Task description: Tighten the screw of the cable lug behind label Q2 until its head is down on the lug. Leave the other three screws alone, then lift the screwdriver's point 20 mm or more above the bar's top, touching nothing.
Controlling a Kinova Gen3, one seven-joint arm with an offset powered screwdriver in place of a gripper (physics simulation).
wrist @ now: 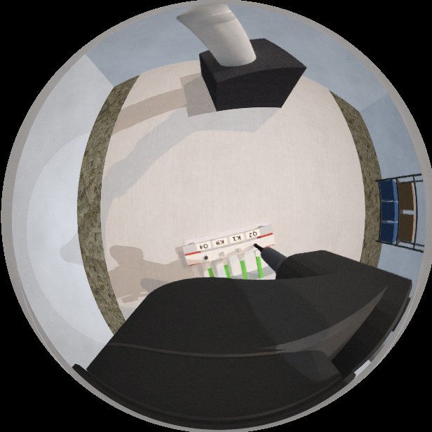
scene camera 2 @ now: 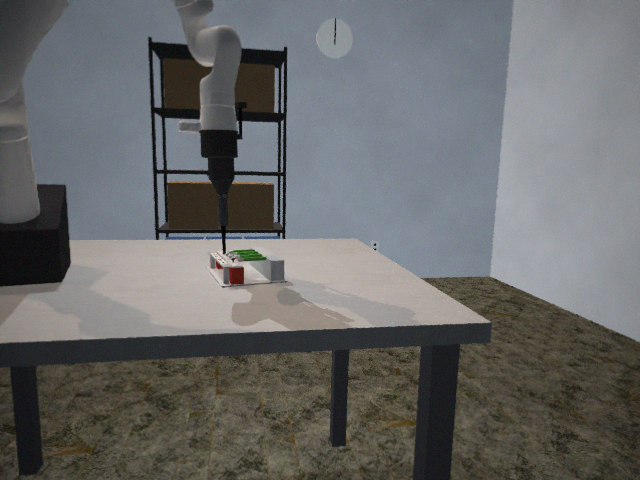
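Where they show: hand at its tool point: (scene camera 2: 224,252); arm's base at its link origin: (scene camera 2: 14,212).
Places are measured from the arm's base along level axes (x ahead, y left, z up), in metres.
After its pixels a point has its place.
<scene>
My screwdriver (scene camera 2: 223,251) {y -0.048, x 0.422, z -0.091 m} (wrist: 256,245) stands upright, with its point at the bar (scene camera 2: 222,260) {y -0.120, x 0.410, z -0.098 m} (wrist: 194,259), just behind the label Q2 (wrist: 253,234). The point covers the Q2 screw, so neither the screw's height nor contact can be made out. The K1 screw (wrist: 238,249) and the K9 screw (wrist: 222,254) show as small pale heads behind their labels. The Q4 screw (wrist: 205,258) looks dark. A green cable (wrist: 259,266) runs back from the Q2 place. The tool has no fingers to show as open or shut.
The bar fixture stands on the table (scene camera 2: 155,310) {y -0.309, x 0.272, z -0.140 m} (wrist: 230,175), with red blocks (scene camera 2: 236,274) {y -0.182, x 0.431, z -0.116 m} under its near end and a grey block (scene camera 2: 277,269) {y -0.176, x 0.520, z -0.111 m} behind the cables. The robot's black base (scene camera 2: 31,253) {y -0.066, x 0.040, z -0.076 m} (wrist: 250,85) stands on the table. A black shelf rack (scene camera 2: 284,155) stands beyond.
</scene>
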